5 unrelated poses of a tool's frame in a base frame.
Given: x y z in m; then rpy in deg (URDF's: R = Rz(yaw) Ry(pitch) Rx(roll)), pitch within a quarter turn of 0, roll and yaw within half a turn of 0.
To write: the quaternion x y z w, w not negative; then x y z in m. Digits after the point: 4 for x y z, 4 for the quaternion.
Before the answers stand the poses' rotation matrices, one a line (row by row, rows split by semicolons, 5 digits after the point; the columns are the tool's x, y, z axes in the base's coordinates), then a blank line. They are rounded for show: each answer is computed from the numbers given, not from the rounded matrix.
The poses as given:
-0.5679 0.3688 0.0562 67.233 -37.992 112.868
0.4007 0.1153 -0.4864 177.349 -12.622 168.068
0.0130 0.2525 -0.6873 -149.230 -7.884 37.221
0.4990 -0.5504 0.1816 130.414 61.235 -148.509
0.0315 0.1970 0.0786 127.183 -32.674 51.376
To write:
-0.30626 -0.13600 0.94218; 0.72615 -0.67337 0.13885; 0.61555 0.72669 0.30498
-0.95475 0.21642 -0.20401; 0.20175 0.97526 0.09038; 0.21852 0.04513 -0.97479
0.78878 0.57562 -0.21561; 0.59917 -0.64176 0.47868; 0.13717 -0.50676 -0.85111
-0.41035 -0.90778 0.08689; -0.25137 0.20419 0.94611; -0.87660 0.36639 -0.31198
0.52543 0.20369 0.82610; 0.65763 -0.71327 -0.24241; 0.53986 0.67063 -0.50873

0.5153 0.2863 0.7557 0.2852 -0.5679 0.3688 0.0562
-0.1058 -0.9880 -0.0343 0.1069 0.4007 0.1153 -0.4864
-0.9058 -0.3243 0.0216 0.2720 0.0130 0.2525 -0.6873
-0.4176 0.6940 0.4728 0.3471 0.4990 -0.5504 0.1816
0.8288 0.2598 0.4120 0.2754 0.0315 0.1970 0.0786

